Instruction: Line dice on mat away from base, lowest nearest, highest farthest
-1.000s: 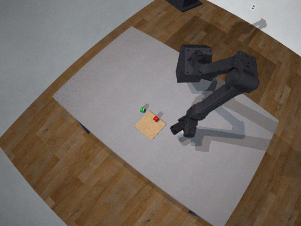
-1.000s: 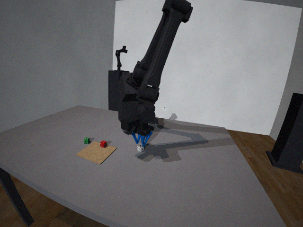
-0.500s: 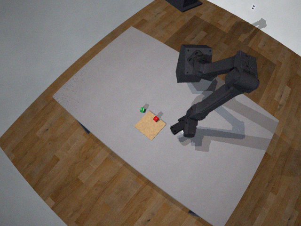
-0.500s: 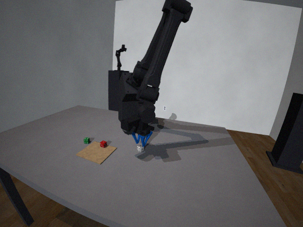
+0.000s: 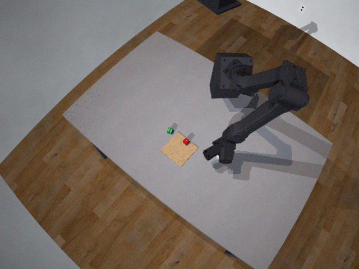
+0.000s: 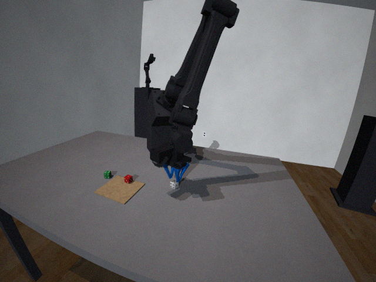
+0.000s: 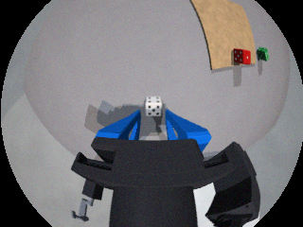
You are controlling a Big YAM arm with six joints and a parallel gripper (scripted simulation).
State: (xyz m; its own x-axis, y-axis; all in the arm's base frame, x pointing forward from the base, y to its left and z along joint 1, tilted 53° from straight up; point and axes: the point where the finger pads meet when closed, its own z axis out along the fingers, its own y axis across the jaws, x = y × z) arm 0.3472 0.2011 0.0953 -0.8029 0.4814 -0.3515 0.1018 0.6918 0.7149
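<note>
Now: hand 30 mm above the white die. From my hand the other things lie so: tan mat: 160 mm to the right, 140 mm ahead, 40 mm below; red die: 170 mm to the right, 90 mm ahead, 30 mm below; green die: 270 mm to the right, 120 mm ahead, 30 mm below.
</note>
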